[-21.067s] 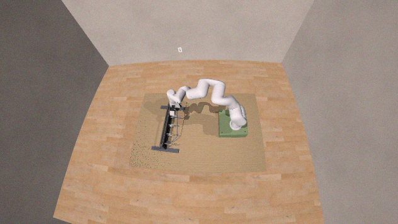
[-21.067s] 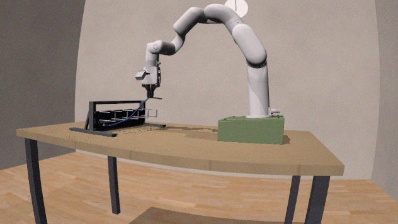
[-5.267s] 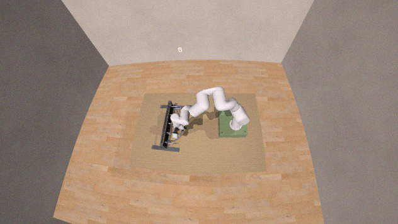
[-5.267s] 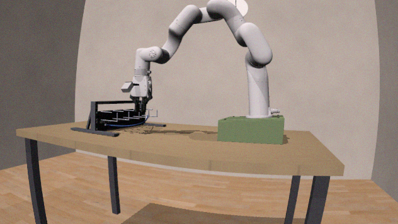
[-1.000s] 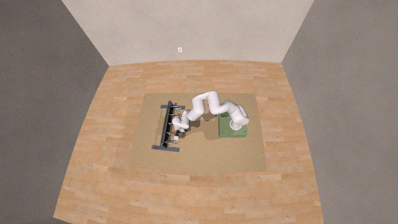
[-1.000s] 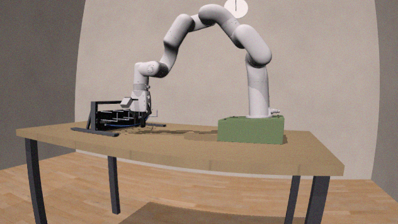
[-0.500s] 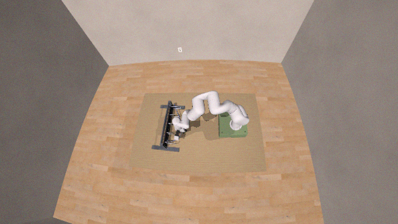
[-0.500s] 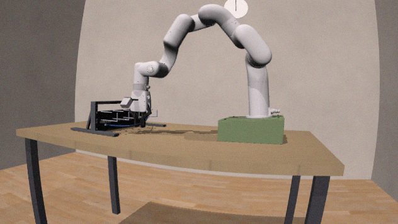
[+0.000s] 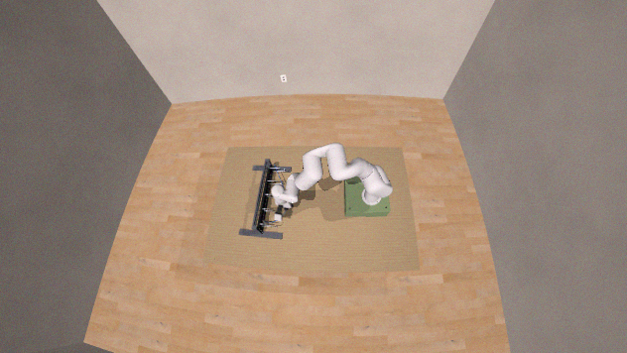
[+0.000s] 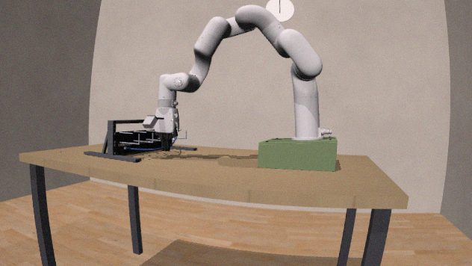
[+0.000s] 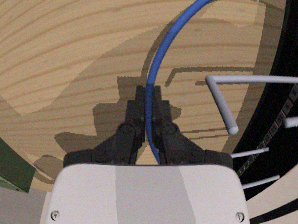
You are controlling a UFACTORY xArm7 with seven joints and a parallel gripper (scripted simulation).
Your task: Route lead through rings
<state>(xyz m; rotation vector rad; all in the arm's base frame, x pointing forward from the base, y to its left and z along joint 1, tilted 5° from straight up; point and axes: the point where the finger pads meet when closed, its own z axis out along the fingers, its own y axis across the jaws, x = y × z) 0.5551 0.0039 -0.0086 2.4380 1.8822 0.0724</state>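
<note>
The black rack lies 150 mm ahead of my hand, 80 mm to the right of it and 20 mm above it.
</note>
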